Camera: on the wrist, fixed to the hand. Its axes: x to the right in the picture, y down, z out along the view.
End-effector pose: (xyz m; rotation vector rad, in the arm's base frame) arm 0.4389 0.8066 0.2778 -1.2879 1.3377 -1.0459
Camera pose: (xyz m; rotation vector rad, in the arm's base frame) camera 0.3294 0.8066 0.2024 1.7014 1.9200 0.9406
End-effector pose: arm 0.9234 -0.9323 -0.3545 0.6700 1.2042 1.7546
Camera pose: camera 0.8116 -0.9859 -0.3063 -0.4576 0.3713 -1.1695
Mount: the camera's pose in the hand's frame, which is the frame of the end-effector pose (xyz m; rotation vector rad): 0.0028 0.0923 -0.0957 -0.2439 0.9526 2.9646
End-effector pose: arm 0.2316 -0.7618 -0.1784 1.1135 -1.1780 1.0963
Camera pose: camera 0.1517 -0.6555 -0.1751 1.7864 0.8689 -1.7429
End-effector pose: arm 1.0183 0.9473 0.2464 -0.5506 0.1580 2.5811
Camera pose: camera 1.0047 0.8481 0.1589 0.5217 -0.3960 -0.3796
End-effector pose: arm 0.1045 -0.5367 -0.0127 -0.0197 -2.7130 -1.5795
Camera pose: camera 0.1024 -0.5743 0.1148 -1.4626 0.0828 -0.1599
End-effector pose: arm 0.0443 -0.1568 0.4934 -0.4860 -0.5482 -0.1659
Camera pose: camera 0.1163 -0.1226 0.3869 -0.8746 1.4747 2.2685
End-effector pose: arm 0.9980 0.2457 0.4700 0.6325 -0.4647 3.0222
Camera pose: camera 0.9509 0.1853 0.3613 0.9146 0.5594 -0.1429
